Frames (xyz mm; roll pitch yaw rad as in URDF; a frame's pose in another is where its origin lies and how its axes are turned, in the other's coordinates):
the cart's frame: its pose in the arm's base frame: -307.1 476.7 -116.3 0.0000 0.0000 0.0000
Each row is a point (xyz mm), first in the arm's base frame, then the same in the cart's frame.
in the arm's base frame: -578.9 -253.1 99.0
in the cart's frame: -271.8 -729.8 215.3
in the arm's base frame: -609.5 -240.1 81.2
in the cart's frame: -302.4 -716.8 197.5
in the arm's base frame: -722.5 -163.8 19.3
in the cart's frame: -415.4 -640.5 135.6
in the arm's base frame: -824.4 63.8 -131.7
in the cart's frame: -517.3 -412.9 -15.4
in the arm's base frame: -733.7 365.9 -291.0
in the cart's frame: -426.6 -110.8 -174.7
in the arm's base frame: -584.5 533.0 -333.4
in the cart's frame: -277.4 56.3 -217.1
